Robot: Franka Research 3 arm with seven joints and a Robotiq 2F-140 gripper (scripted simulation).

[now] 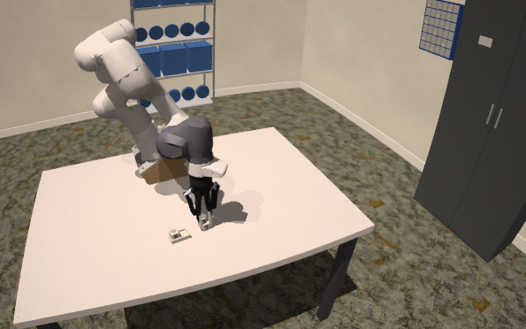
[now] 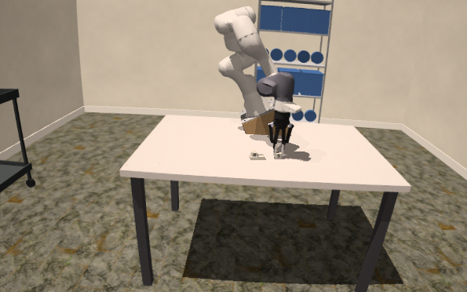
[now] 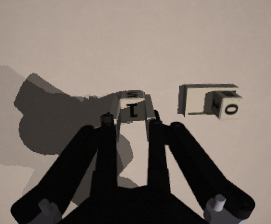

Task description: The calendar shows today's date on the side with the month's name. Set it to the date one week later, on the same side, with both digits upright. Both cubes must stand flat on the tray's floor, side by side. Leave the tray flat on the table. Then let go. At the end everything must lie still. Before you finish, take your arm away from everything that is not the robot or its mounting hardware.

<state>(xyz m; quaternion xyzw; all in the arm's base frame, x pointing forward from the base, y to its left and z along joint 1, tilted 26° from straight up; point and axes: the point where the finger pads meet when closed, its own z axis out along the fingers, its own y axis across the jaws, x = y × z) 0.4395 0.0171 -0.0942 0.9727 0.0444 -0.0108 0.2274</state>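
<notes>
The cube is 3 cm below my hand. The rest, counted from my hand: grey tray 11 cm to the right, 4 cm below, 1 cm ahead.
</notes>
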